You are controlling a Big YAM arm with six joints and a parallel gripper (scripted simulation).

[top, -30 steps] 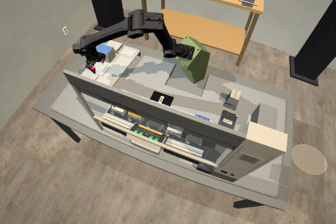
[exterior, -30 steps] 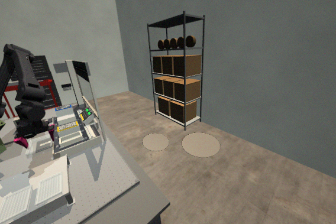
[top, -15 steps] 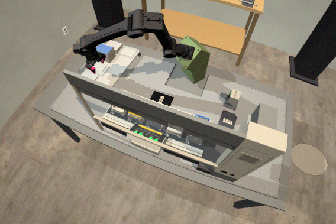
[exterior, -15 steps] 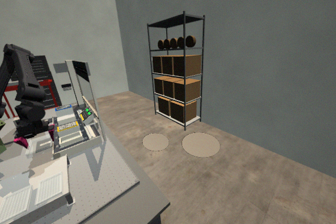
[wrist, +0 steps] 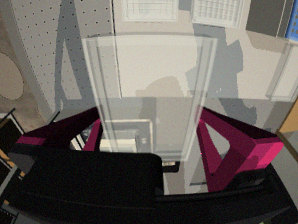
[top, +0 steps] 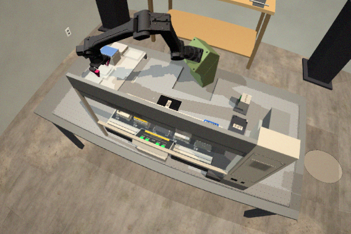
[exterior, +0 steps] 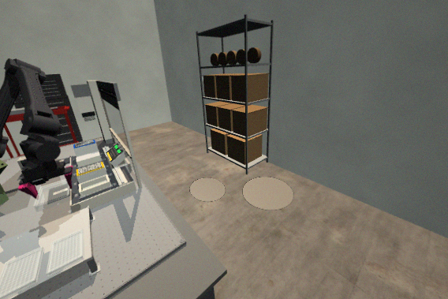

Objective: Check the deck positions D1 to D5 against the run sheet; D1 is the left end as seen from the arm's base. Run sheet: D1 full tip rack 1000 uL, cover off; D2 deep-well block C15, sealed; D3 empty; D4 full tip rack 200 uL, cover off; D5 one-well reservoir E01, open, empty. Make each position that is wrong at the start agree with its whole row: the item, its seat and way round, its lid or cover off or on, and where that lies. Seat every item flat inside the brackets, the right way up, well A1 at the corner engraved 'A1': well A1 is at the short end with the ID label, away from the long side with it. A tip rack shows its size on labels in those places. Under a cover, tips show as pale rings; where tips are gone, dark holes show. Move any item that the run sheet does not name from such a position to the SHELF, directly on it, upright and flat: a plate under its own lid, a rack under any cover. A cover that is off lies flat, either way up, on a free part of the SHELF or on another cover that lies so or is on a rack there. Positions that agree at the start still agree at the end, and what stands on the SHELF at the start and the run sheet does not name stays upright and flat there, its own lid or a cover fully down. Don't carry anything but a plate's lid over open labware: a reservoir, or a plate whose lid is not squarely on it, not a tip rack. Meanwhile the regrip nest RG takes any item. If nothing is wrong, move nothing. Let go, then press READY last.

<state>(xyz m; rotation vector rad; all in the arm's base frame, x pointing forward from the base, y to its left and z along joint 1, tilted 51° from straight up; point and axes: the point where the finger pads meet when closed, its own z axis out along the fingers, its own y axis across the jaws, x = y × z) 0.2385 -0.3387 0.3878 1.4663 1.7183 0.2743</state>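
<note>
My gripper is now right at the clear tip-rack cover. Round my hand: yellow-labelled tip rack 120 mm ahead, 340 mm to the left, 120 mm below; one-well reservoir 110 mm ahead, 210 mm to the left, 150 mm below; pale shelf 170 mm behind, 60 mm to the right, 160 mm below.
</note>
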